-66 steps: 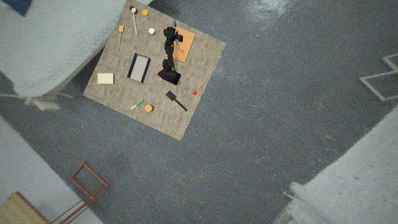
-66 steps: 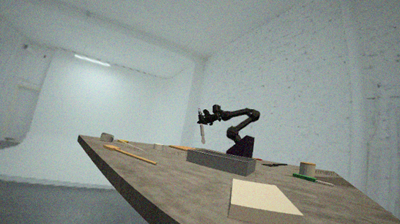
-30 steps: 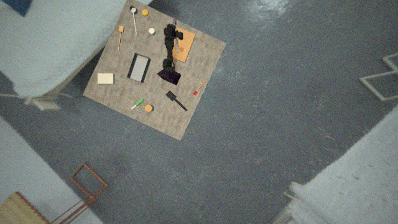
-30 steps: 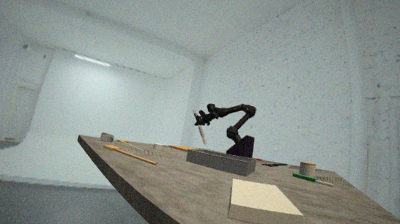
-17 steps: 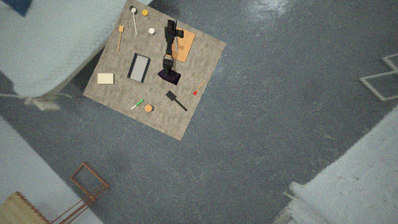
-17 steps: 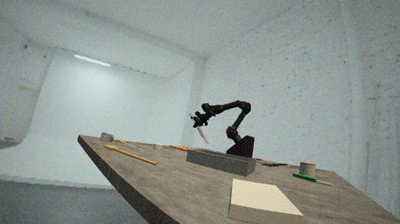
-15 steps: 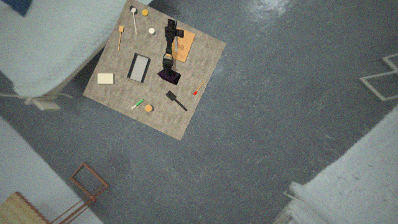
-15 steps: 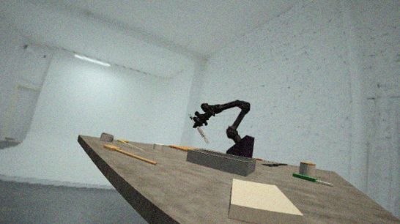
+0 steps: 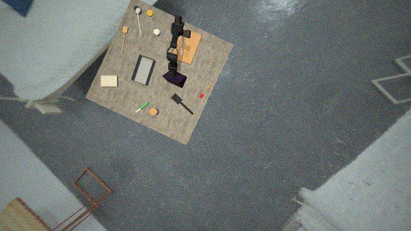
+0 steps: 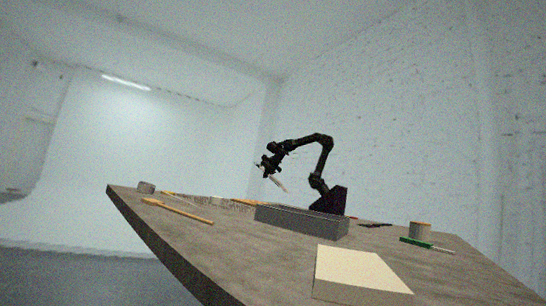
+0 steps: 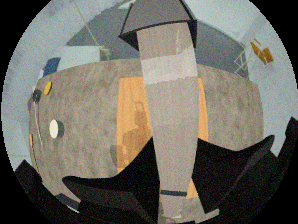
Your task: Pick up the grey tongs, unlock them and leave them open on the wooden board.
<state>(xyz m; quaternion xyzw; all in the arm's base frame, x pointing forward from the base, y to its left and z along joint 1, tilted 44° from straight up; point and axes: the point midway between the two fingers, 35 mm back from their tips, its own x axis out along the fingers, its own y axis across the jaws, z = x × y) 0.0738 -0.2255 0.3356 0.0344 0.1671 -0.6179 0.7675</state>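
My gripper tip is 20 mm past the wooden board, 20 mm to the right of it and 170 mm above it. The rest, counted from my gripper tip: roasting tin (270 mm ahead, 510 mm to the left, 150 mm below); then yellow disc (540 mm ahead, 100 mm to the right, 170 mm below); then white disc (350 mm ahead, 60 mm to the left, 160 mm below).
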